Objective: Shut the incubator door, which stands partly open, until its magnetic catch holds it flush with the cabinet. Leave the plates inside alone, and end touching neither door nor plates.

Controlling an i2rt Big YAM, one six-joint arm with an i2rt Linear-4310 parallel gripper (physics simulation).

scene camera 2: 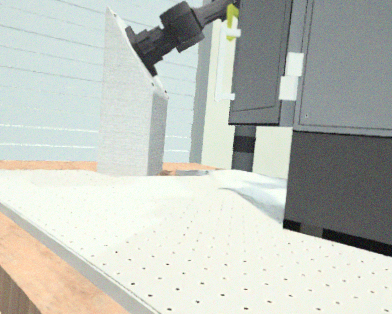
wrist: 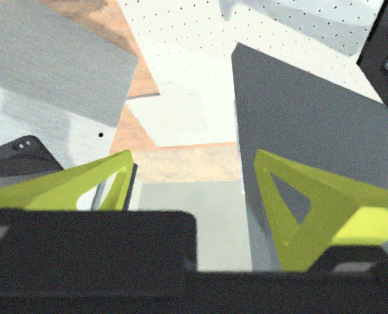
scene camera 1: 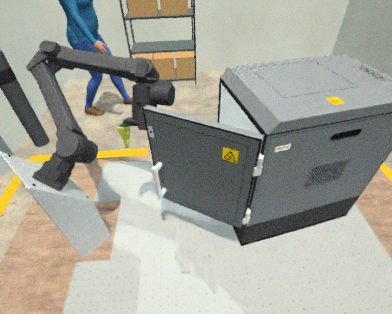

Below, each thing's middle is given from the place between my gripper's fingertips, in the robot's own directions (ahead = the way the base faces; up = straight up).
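The incubator door [scene camera 1: 206, 166] is there, and my hand is 210 mm short of it, 10 mm above it and 80 mm to the left of it.
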